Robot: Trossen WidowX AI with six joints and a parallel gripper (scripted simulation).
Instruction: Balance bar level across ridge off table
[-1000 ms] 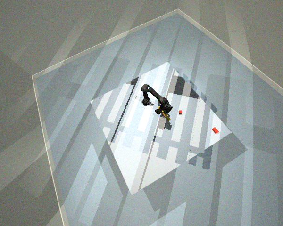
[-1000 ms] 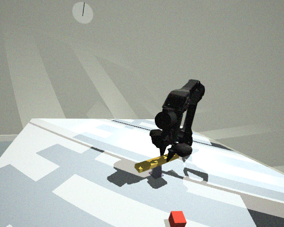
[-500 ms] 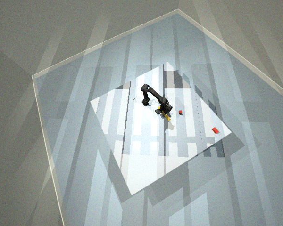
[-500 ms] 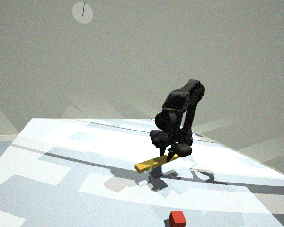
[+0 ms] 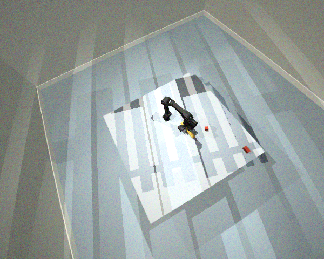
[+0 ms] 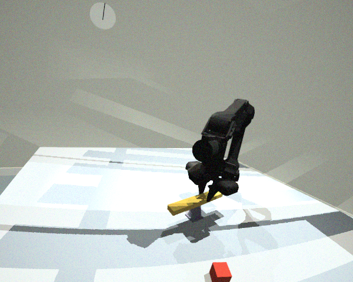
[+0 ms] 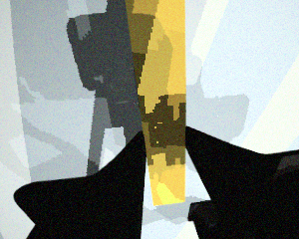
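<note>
Right now my gripper tip is 30 mm short of the yellow bar. From my gripper tip the other things lie so: red cube: 200 mm to the left, 100 mm ahead, 50 mm below.
</note>
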